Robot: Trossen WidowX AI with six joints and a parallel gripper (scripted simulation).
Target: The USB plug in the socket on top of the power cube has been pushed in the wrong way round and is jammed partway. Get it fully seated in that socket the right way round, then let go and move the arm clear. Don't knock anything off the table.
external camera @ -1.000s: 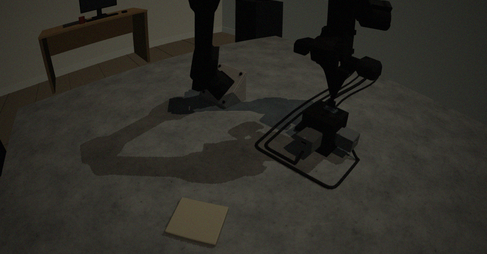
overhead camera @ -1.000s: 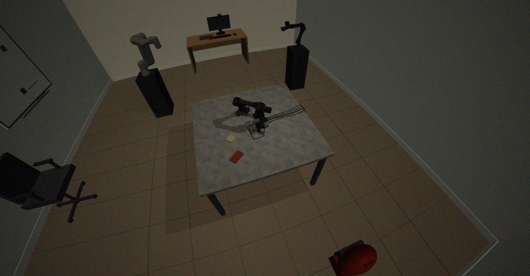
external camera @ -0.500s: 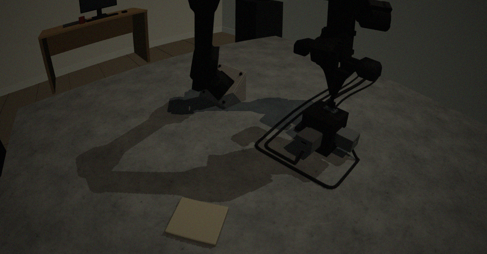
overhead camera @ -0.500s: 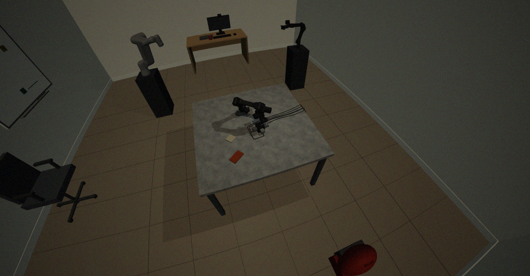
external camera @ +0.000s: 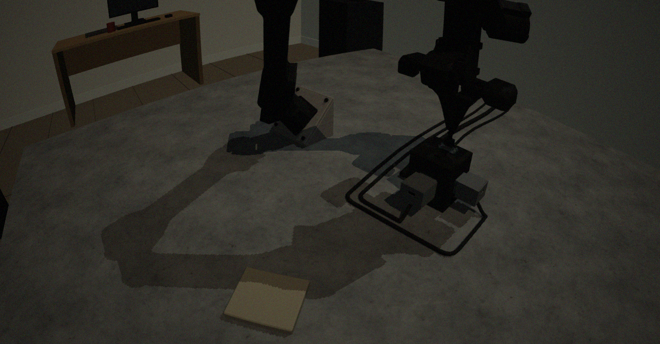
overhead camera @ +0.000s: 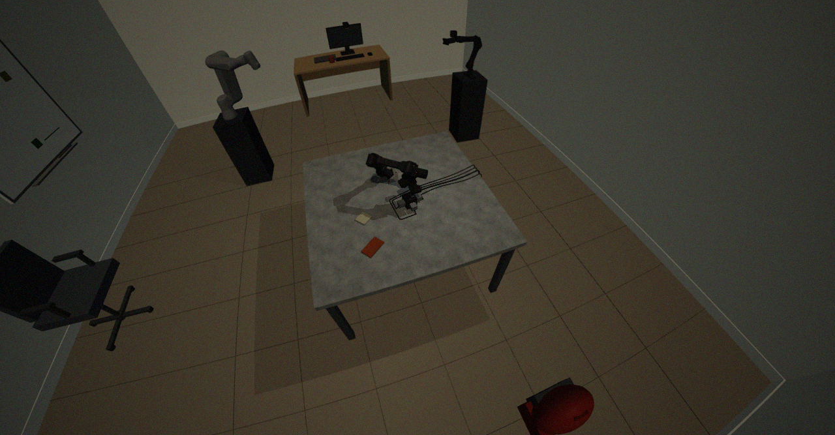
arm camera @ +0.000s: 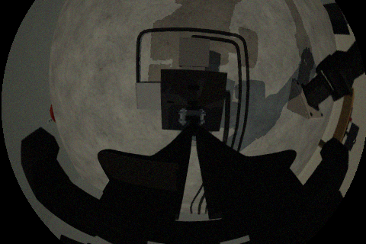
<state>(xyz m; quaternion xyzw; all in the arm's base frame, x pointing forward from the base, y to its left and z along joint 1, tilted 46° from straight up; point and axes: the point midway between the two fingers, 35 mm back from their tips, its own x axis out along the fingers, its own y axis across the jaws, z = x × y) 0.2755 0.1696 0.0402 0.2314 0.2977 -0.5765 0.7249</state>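
Right now the USB plug is 20 mm below my gripper tip. Also, from my gripper tip: beige pad (40 mm ahead, 340 mm to the right, 100 mm below).
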